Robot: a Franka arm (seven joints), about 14 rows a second.
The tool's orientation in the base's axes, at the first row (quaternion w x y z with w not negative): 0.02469, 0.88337, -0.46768, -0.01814
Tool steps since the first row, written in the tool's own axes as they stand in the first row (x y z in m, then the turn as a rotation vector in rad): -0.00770, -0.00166, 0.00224, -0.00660, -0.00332, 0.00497; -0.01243, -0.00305, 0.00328, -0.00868, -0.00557, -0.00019; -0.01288, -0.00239, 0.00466, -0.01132, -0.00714, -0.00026; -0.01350, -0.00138, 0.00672, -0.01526, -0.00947, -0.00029; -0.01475, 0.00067, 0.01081, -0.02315, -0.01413, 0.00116; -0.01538, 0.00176, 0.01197, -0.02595, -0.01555, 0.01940; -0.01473, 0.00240, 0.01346, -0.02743, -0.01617, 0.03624; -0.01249, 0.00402, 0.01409, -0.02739, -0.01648, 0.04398
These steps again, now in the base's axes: -0.00308, 0.00724, -0.00227, -0.00124, 0.00719, -0.00510; -0.00465, 0.01191, -0.00335, -0.00027, 0.01031, -0.00007; -0.00552, 0.01187, -0.00468, -0.00045, 0.01338, -0.00007; -0.00682, 0.01176, -0.00667, -0.00074, 0.01795, -0.00015; -0.00944, 0.01154, -0.01062, -0.00141, 0.02705, -0.00181; -0.01075, 0.01141, -0.01170, -0.00282, 0.02968, -0.02007; -0.01100, 0.01048, -0.01316, -0.00406, 0.03080, -0.03691; -0.01111, 0.00770, -0.01371, -0.00421, 0.03073, -0.04465
